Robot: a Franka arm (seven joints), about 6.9 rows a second.
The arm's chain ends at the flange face. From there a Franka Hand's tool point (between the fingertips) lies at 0.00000 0.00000 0.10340 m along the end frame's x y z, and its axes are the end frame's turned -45 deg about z.
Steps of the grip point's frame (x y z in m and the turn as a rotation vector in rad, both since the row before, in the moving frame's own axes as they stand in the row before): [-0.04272 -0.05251 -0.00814 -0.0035 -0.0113 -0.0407]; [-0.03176 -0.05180 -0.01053 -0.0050 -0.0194 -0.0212]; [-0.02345 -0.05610 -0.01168 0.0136 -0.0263 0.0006]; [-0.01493 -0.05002 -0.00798 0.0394 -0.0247 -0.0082]
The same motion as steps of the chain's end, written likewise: [-0.06679 -0.00802 -0.00813 -0.0105 -0.0055 -0.0407]; [-0.05805 -0.01597 -0.01051 -0.0173 -0.0102 -0.0212]; [-0.05333 -0.02401 -0.01163 -0.0090 -0.0282 0.0006]; [-0.04124 -0.02376 -0.00787 0.0104 -0.0453 -0.0082]
